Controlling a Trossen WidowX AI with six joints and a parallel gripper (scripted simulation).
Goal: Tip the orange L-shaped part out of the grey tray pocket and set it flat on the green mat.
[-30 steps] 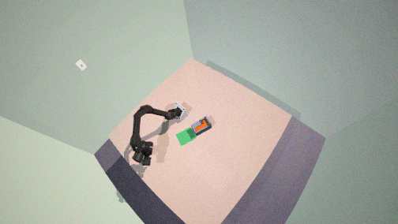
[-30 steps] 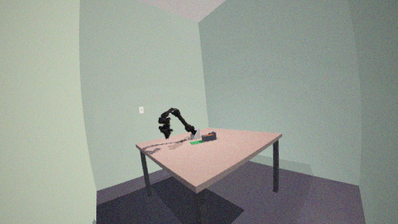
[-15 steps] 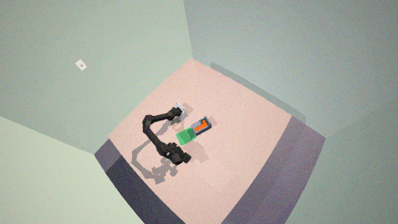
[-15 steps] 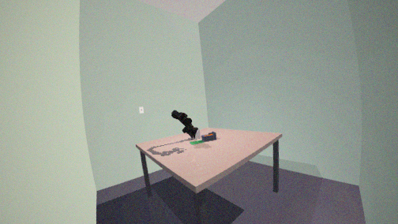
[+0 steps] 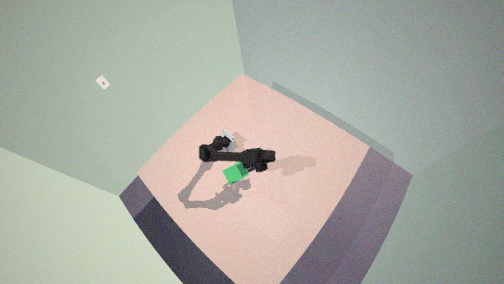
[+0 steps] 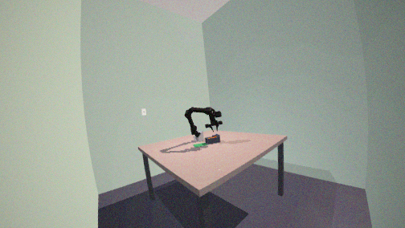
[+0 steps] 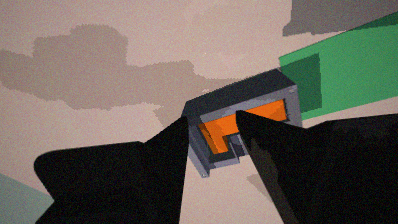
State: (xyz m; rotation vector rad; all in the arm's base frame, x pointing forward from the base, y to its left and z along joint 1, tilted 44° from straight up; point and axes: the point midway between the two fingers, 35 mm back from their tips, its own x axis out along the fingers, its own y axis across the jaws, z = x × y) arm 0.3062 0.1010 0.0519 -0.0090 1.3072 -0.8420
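The orange L-shaped part lies 80 mm behind my gripper tip, 20 mm to the left of it and 90 mm below it. Round my gripper tip: green mat (120 mm behind, 140 mm to the right, 150 mm below).
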